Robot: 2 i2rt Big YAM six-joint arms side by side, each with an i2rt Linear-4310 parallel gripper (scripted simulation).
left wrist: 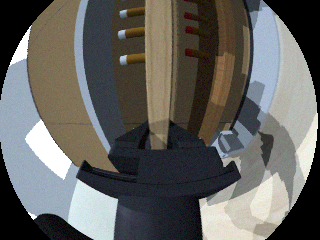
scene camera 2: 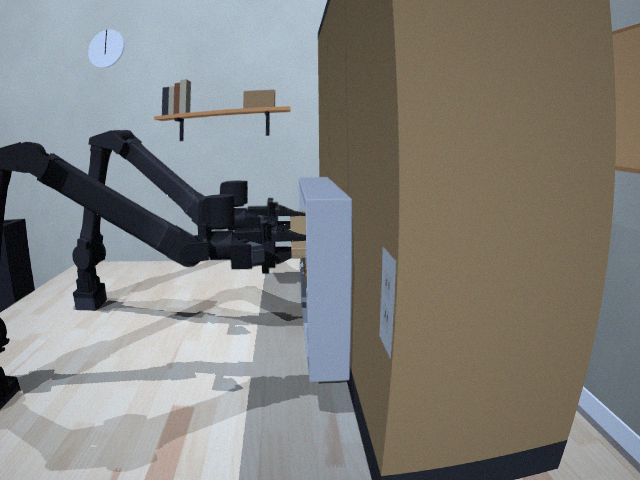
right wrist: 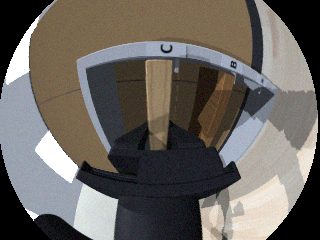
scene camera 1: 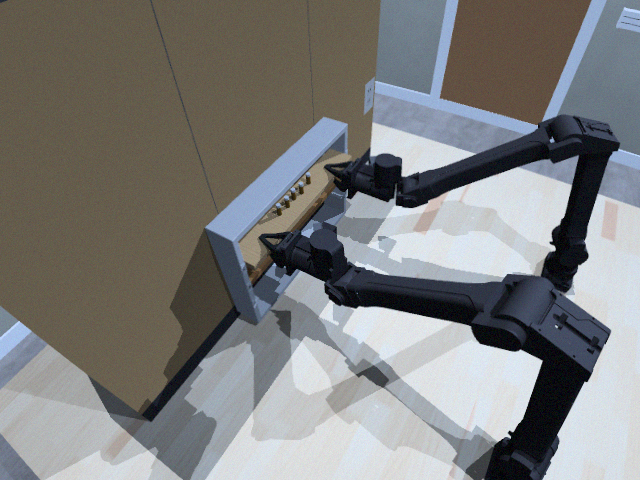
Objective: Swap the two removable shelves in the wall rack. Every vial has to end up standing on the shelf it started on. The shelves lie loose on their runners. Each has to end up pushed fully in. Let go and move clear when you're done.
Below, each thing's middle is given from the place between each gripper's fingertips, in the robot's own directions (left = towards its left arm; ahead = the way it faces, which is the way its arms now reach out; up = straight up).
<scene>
My right hand is 150 mm to the right of the wall rack (scene camera 2: 328, 210), 80 mm above it and 30 mm short of it. The rest, counted from my right hand: brown wooden shelf (right wrist: 214, 87) 150 mm to the left, 80 mm below, 30 mm ahead; then pale wooden shelf (scene camera 1: 254, 251) 150 mm to the left, 10 mm ahead; then wall outlet (scene camera 2: 388, 263) 400 mm to the right, 60 mm ahead, 20 mm above.
The pale wooden shelf is 150 mm to the right of my left hand (scene camera 1: 261, 238). From my left hand the other things lie so: brown wooden shelf: 150 mm to the right, 80 mm below, 30 mm ahead; wall outlet: 700 mm to the right, 60 mm ahead, 20 mm above; wall rack: 150 mm to the right, 80 mm below, 30 mm ahead.
</scene>
